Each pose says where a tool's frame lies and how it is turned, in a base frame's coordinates. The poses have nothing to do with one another.
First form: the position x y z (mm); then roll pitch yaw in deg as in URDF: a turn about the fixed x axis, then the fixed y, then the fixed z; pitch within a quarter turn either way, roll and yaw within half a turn.
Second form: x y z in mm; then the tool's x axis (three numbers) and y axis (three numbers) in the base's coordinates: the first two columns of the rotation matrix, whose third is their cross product. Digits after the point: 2 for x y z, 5 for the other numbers.
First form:
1: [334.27, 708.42, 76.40, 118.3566, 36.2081, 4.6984]
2: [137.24, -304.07, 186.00, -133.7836, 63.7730, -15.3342]
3: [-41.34, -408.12, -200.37, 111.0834, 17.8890, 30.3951]
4: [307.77, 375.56, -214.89, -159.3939, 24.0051, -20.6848]
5: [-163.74, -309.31, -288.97, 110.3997, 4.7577, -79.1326]
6: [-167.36, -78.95, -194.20, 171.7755, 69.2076, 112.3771]
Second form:
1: [334.27, 708.42, 76.40, 0.80417, 0.06609, -0.59072, 0.55700, -0.43078, 0.71006]
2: [137.24, -304.07, 186.00, 0.42620, -0.11687, -0.89705, -0.80756, -0.49604, -0.31905]
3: [-41.34, -408.12, -200.37, 0.82086, 0.48150, -0.30717, 0.42923, -0.16527, 0.88795]
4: [307.77, 375.56, -214.89, 0.85462, -0.32268, -0.40682, -0.46457, -0.82511, -0.32150]
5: [-163.74, -309.31, -288.97, 0.18789, -0.97868, -0.08294, -0.32766, -0.14206, 0.93405]
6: [-167.36, -78.95, -194.20, -0.13514, 0.32825, -0.93487, 0.86427, 0.50045, 0.05078]
